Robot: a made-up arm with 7 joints. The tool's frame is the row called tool. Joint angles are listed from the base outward.
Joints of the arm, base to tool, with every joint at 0 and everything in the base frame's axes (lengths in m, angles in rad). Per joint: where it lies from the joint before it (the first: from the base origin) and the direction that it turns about. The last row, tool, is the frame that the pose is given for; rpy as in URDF.
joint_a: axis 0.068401 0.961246 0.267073 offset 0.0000 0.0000 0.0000
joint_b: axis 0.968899 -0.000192 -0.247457 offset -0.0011 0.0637 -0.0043
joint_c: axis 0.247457 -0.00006 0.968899 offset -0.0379 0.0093 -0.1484
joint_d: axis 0.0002 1 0.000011 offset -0.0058 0.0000 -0.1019
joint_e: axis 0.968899 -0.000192 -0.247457 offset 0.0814 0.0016 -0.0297
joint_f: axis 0.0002 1 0.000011 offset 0.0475 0.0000 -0.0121
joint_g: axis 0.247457 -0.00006 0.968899 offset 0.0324 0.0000 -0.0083
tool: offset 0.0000 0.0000 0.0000 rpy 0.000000 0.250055 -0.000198
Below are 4 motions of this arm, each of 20 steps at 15 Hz.
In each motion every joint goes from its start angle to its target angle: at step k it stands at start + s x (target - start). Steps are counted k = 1, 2, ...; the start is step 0. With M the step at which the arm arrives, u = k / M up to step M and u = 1 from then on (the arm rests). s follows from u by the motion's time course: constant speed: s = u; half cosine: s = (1 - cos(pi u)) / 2; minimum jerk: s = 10 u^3 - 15 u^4 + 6 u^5.
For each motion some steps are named. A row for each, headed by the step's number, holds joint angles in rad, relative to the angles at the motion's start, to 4 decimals.
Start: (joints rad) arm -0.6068 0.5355 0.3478 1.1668 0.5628 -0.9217 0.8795
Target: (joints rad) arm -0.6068 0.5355 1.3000 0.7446 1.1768 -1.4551 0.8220
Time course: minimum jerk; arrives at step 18
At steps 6, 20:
6: 0.0000 0.0000 0.1998 -0.0886 0.1289 -0.1119 -0.0121
20: 0.0000 0.0000 0.9522 -0.4222 0.6140 -0.5334 -0.0575

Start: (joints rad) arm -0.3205 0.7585 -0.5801 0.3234 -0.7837 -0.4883 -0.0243
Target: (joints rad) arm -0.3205 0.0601 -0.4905 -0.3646 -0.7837 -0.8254 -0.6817
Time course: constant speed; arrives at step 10
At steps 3, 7, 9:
3: 0.0000 -0.2095 0.0269 -0.2064 0.0000 -0.1011 -0.1972
7: 0.0000 -0.4889 0.0627 -0.4816 0.0000 -0.2360 -0.4602
9: 0.0000 -0.6286 0.0806 -0.6192 0.0000 -0.3034 -0.5917

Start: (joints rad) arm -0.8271 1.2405 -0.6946 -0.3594 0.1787 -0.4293 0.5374
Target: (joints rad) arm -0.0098 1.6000 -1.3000 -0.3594 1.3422 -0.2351 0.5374
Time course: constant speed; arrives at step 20
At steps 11, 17, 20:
11: 0.4495 0.1977 -0.3330 0.0000 0.6399 0.1068 0.0000
17: 0.6947 0.3056 -0.5146 0.0000 0.9890 0.1651 0.0000
20: 0.8173 0.3595 -0.6054 0.0000 1.1635 0.1942 0.0000

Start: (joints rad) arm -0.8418 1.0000 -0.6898 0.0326 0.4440 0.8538 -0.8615
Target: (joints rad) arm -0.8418 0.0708 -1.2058 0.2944 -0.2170 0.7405 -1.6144
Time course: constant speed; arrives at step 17
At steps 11, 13, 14, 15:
11: 0.0000 -0.6012 -0.3339 0.1694 -0.4277 -0.0733 -0.4872
13: 0.0000 -0.7106 -0.3946 0.2002 -0.5055 -0.0866 -0.5757
14: 0.0000 -0.7652 -0.4249 0.2156 -0.5444 -0.0933 -0.6200
15: 0.0000 -0.8199 -0.4553 0.2310 -0.5832 -0.1000 -0.6643

